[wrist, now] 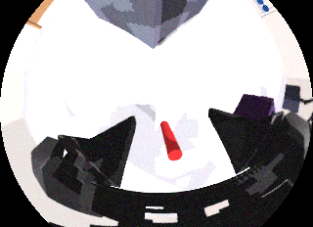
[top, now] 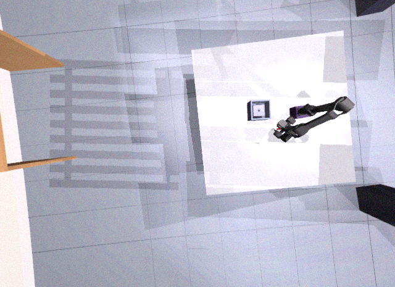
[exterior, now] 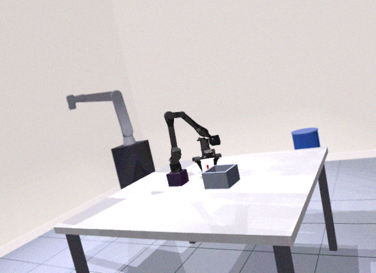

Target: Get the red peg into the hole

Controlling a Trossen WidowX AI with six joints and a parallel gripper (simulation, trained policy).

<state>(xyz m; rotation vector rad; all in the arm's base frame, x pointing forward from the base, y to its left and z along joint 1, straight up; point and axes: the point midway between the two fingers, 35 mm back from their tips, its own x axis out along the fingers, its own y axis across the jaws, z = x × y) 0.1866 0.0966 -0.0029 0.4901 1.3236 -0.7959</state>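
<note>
Now: the red peg 1 cm behind my gripper tip, 3 cm to the left of it and 1 cm below it. From my gripper tip the other things lie so: plate 14 cm ahead, 16 cm to the right; then grey box 14 cm ahead, 16 cm to the right, 2 cm below.
</note>
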